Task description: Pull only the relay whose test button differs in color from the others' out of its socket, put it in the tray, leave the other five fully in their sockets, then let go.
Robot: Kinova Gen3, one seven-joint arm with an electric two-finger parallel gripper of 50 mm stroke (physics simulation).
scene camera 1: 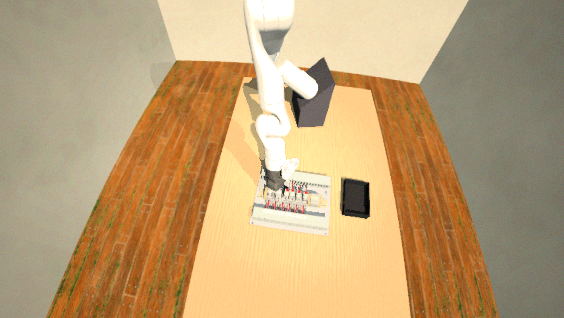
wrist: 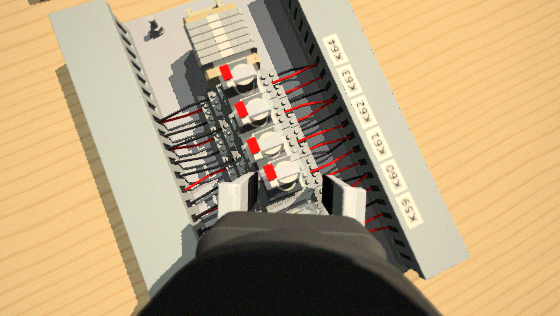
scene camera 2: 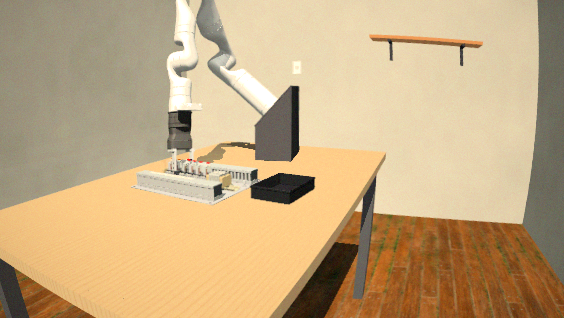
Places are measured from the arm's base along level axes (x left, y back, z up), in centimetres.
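Pixels of known places: gripper, fingertip midpoint: (scene camera 1: 282, 195) (wrist: 289, 187) (scene camera 2: 183, 170); arm's base, link origin: (scene camera 1: 310, 91) (scene camera 2: 271, 108).
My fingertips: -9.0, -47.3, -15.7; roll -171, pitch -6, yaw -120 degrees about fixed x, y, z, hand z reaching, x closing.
For each thing: its top centre in the pictures, then the offset to it from my fingertips, as dx, dy, dz.
- relay, top centre: (wrist: 303, 225) -2.4, +0.7, +3.1
- black tray, top centre: (scene camera 2: 284, 181) (scene camera 1: 357, 196) +31.7, +2.2, -0.3
- terminal block, top centre: (wrist: 219, 35) (scene camera 2: 218, 172) (scene camera 1: 315, 198) +13.2, -0.4, +0.8
Four relays with red test buttons (wrist: 245, 75) (wrist: 259, 109) (wrist: 271, 142) (wrist: 287, 172) stand in the socket row in the wrist view. Part of another relay (wrist: 295, 204) shows between the fingers; its test button is hidden by the gripper, so its color cannot be told. The sixth relay is hidden there. My gripper (wrist: 289, 187) (scene camera 2: 183, 162) is open and empty, low over the row, with one finger on each side of the partly hidden relay. Whether the fingers touch it cannot be told. The black tray (scene camera 1: 370, 200) (scene camera 2: 270, 195) stands beside the panel and looks empty.
Two grey wiring ducts (wrist: 110, 125) (wrist: 380, 100) flank the row, with red and black wires running into them. Labels K59 to K64 are on one duct. A terminal block (wrist: 220, 35) (scene camera 2: 219, 177) ends the row. A dark slanted box (scene camera 1: 312, 107) (scene camera 2: 277, 135) stands farther back.
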